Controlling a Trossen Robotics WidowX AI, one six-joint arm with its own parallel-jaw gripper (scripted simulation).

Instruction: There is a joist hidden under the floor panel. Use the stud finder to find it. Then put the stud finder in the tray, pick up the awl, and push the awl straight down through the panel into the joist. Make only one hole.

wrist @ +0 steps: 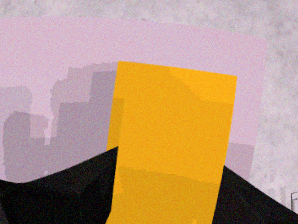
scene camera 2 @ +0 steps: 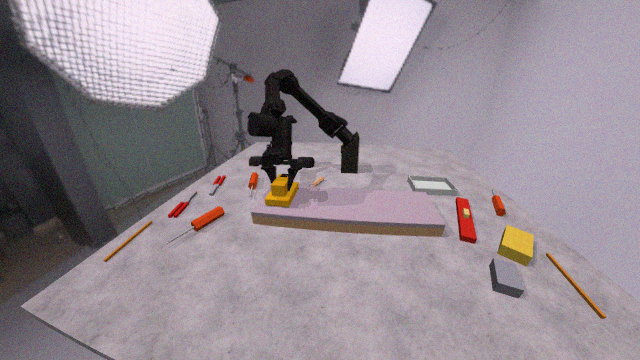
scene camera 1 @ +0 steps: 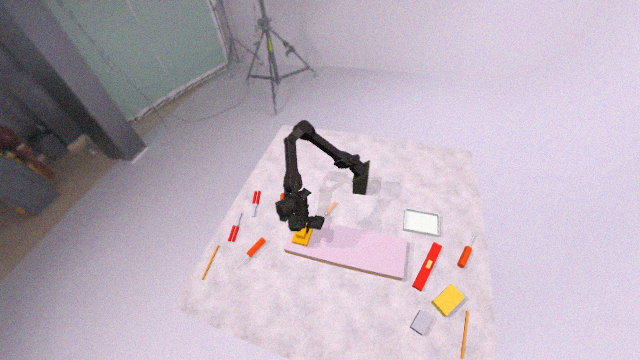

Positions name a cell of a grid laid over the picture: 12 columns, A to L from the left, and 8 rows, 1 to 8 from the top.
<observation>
In view: the gripper (scene camera 2: F5), a stud finder (scene camera 2: F5) and a grey block (scene camera 2: J7).
The stud finder shows as well in the wrist view (wrist: G5). The gripper is seen too in the wrist view (wrist: G6). The wrist view does not show the grey block: it is out of frame.
</observation>
